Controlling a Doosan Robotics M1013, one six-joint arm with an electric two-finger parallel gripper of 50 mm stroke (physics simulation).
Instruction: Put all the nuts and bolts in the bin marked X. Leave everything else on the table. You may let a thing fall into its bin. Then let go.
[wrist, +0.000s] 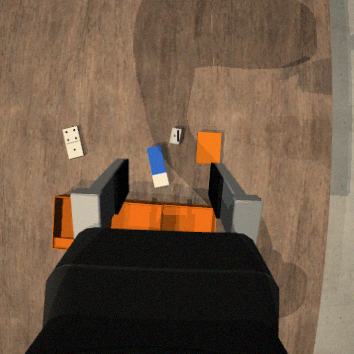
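My gripper (168, 177), visible. Also an orange block (208, 143), an orange bin (134, 214).
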